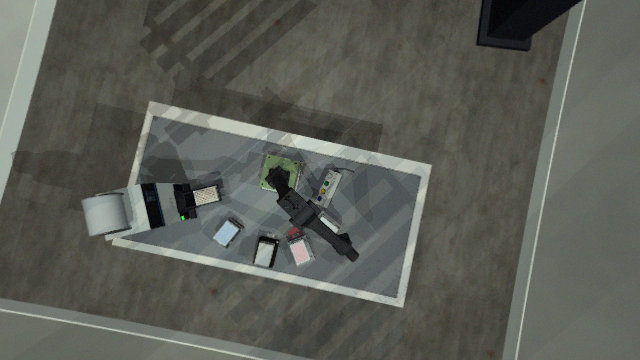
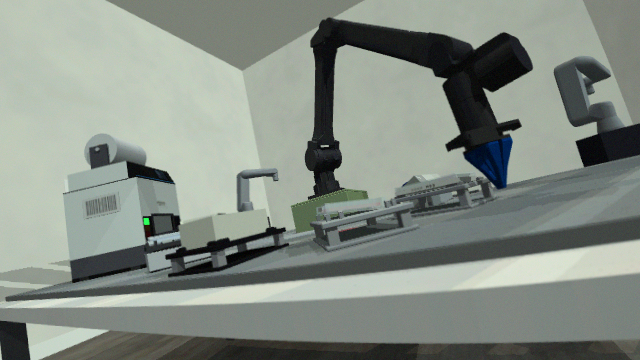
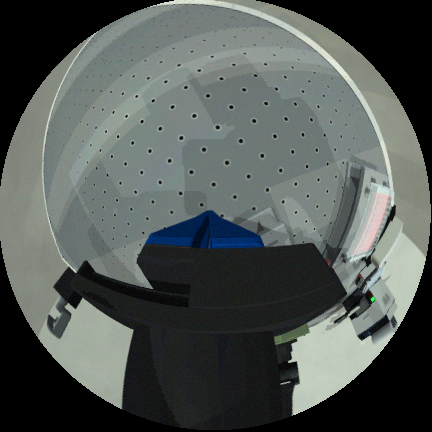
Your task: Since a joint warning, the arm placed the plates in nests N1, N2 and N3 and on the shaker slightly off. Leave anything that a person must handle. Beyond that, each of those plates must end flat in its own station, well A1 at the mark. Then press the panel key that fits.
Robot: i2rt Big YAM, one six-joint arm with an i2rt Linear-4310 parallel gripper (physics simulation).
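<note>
My gripper (image 2: 501,186) (image 3: 209,216) is shut and empty, its blue fingertips low beside the nest under the white plate; whether they touch anything is unclear. From above, the arm hides the fingers. The white plate (image 1: 328,222) (image 2: 430,186) is partly hidden by the arm. A pink plate (image 1: 300,251) (image 2: 350,205) (image 3: 372,222) sits on a grey nest. A pale block (image 1: 266,252) (image 2: 225,227) stands on a black nest. A blue plate (image 1: 227,233) lies on another station. The key panel (image 1: 328,188) has several coloured keys. A1 marks and small offsets are too small to read.
A white machine (image 1: 165,207) (image 2: 107,225) with a roll and green light stands at the table's left end, a beige plate (image 1: 206,195) at its front. The arm's base stands on a green block (image 1: 270,162) (image 2: 305,214). A red patch (image 1: 294,232) lies beside the pink plate's nest.
</note>
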